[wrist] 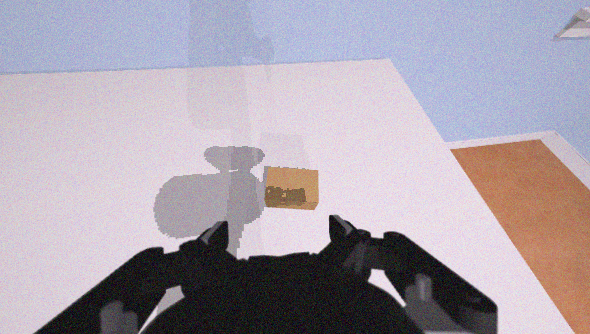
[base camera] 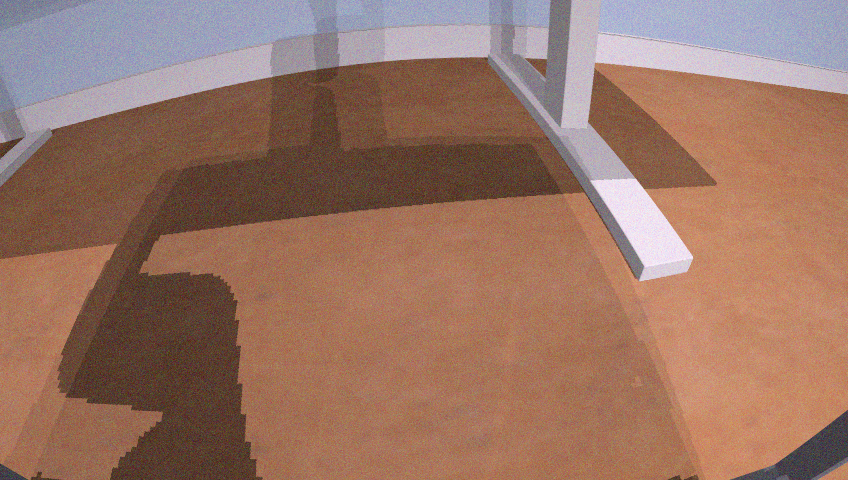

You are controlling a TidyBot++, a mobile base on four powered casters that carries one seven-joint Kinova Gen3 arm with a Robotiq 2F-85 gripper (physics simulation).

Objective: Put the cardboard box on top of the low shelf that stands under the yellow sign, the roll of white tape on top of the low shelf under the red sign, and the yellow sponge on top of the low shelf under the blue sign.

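Places are measured from the arm's base along level axes (x down, y left, z ahead), in metres.
Where they show: gripper, between the fingertips: (wrist: pixel 279 228).
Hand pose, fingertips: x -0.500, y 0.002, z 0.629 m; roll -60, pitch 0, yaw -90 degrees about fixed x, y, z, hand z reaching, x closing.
Note:
Things, the pixels of their top centre, and the offset from my fingertips. "pt": a spot on its surface instead. Level surfaces: height alone.
- cardboard box, centre of its top: (wrist: pixel 292 184) dx +0.126, dy -0.022, dz +0.092 m
- white table, height of its surface: dx +0.176 m
- white table leg, a spot on its surface: (base camera: pixel 571 71) pt dx +0.769, dy -0.255, dz +0.105 m
- foot, a spot on its surface: (base camera: pixel 23 155) pt dx +0.879, dy +0.951, dz +0.245 m
The cardboard box (wrist: pixel 291 181) lies on the white table top, a little beyond my fingertips in the wrist view and slightly right of the middle between them. A shadow falls across its near part. My gripper (wrist: pixel 279 228) is open and empty, above the table top, its two fingers wide apart. The low shelves, the signs, the white tape and the yellow sponge do not show in either view.
The white table (wrist: pixel 110 115) stands against the blue wall (wrist: pixel 320 30); its right edge borders brown floor (wrist: pixel 525 200). In the base camera view a white table leg (base camera: pixel 571 71) with a long foot (base camera: pixel 642 226) stands ahead on the right, and part of another foot (base camera: pixel 23 155) at far left.

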